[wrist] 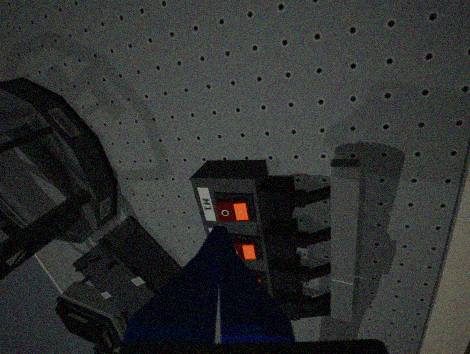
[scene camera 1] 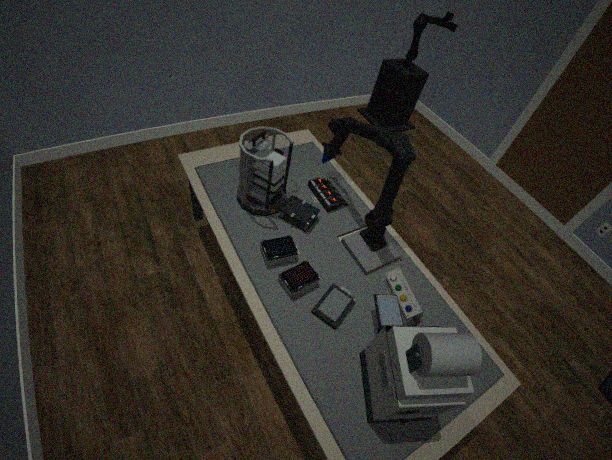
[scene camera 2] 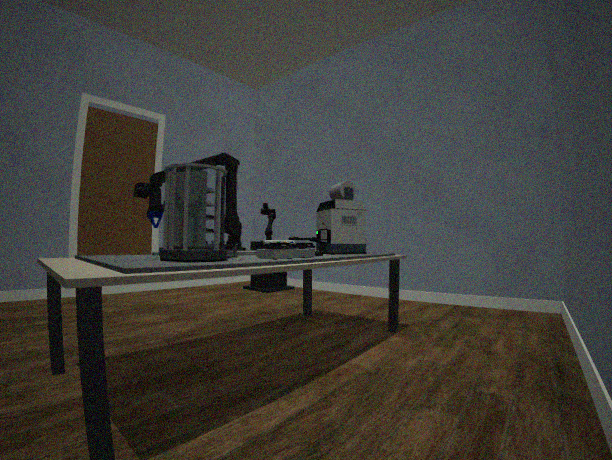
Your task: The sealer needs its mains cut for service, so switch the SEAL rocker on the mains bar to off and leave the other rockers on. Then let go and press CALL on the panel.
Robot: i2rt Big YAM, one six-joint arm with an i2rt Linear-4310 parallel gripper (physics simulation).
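Note:
The black mains bar lies below my gripper. In the wrist view its H1 rocker shows a lit orange half. The second rocker is also lit orange and partly covered by my fingertips; its label is hidden. A sliver of a third rocker shows. My gripper has blue fingers, shut with nothing between them. It hangs above the bar, apart from it in the scene views. The white button panel has green, yellow and blue buttons; its lettering is unreadable.
A tall round cage stands near the bar. A dark device lies between them. Plugs and a pale block sit beside the bar. Two dark boxes, a framed tablet and a roll machine stand farther along.

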